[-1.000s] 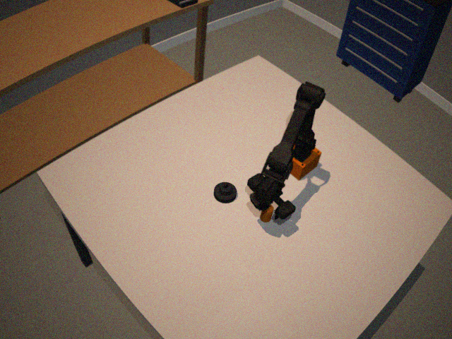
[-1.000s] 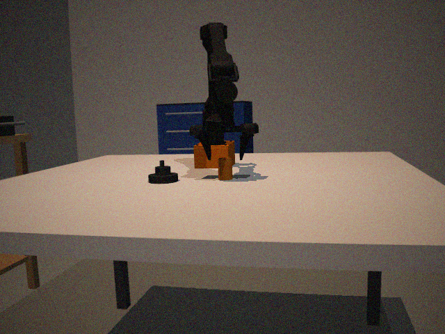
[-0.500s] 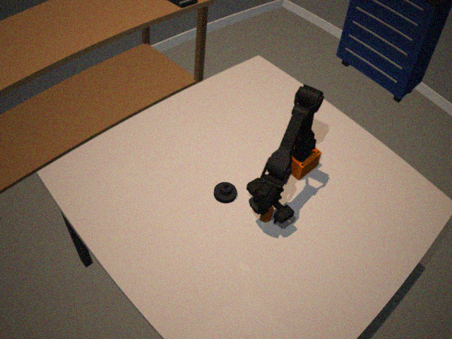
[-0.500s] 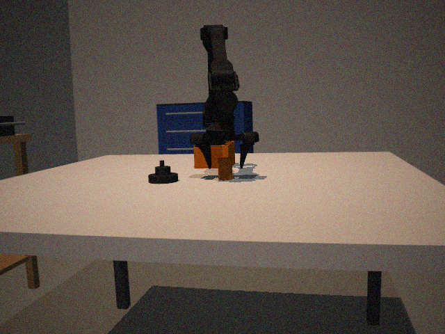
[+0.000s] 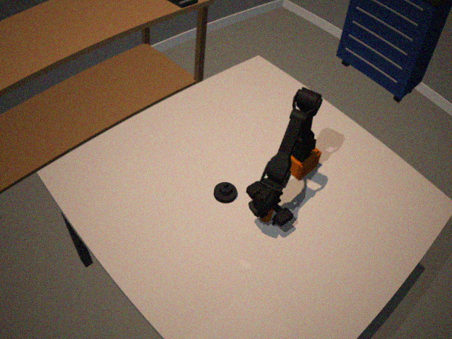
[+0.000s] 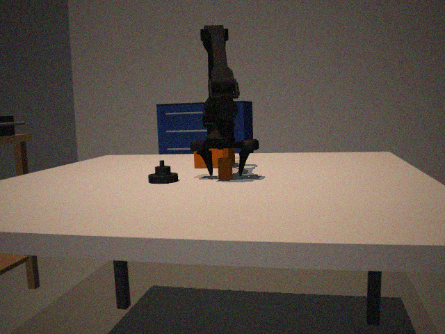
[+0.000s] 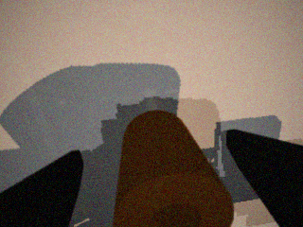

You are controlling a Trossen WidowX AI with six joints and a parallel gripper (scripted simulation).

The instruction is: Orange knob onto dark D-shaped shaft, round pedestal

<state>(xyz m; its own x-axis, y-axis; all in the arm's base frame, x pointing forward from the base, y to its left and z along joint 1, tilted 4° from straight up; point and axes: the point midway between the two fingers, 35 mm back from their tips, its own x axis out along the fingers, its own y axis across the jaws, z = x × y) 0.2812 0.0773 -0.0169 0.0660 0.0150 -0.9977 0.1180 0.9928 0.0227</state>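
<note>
My gripper tip is 2 cm below the orange knob. Round my gripper tip: dark round pedestal 18 cm to the right, 3 cm ahead, 2 cm above.
</note>
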